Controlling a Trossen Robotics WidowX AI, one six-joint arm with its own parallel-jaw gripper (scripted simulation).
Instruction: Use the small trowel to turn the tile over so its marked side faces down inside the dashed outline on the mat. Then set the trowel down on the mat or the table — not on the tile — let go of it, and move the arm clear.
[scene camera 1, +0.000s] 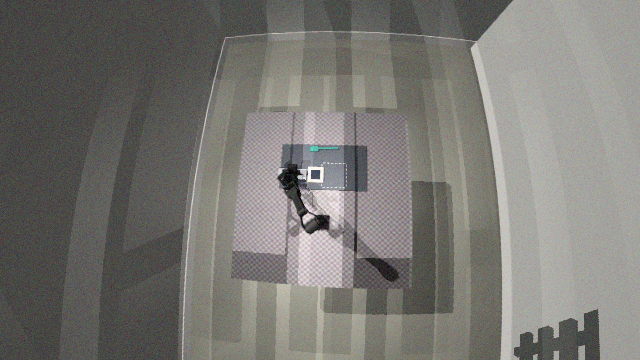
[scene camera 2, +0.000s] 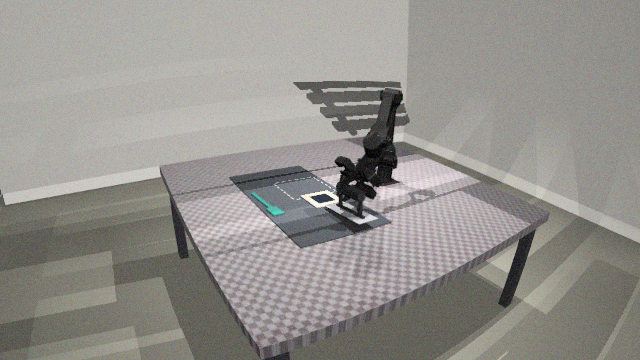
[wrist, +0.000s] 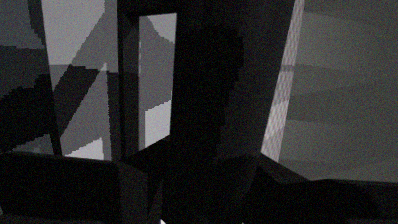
Scene:
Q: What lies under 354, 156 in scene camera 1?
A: A dark mat.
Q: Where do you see my gripper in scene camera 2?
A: At 340, 198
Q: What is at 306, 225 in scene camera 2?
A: A dark mat.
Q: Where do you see my gripper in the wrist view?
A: At 204, 142

